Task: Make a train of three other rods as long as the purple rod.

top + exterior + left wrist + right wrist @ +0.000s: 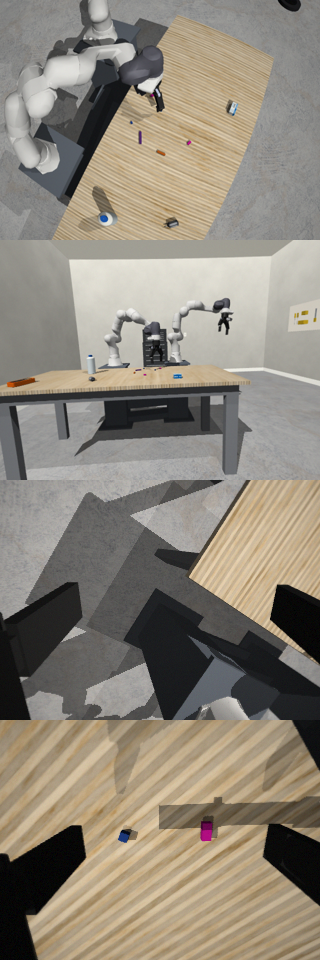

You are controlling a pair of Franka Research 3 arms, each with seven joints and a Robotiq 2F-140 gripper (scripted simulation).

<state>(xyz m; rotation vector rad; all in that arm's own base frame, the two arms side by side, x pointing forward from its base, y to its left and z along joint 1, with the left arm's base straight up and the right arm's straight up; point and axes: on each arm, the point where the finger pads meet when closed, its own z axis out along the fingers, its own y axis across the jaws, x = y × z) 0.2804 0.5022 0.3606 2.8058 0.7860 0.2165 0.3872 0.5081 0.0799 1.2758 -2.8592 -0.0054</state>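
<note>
Now: the orange rod 230 mm to the right of my right hand, 120 mm ahead of it and 70 mm below it. From my right hand the other things lie so: dark object 550 mm to the right, 290 mm ahead, 70 mm below; purple rod 190 mm to the right, 70 mm below; blue-and-white box 400 mm ahead, 110 mm to the left, 60 mm below.
</note>
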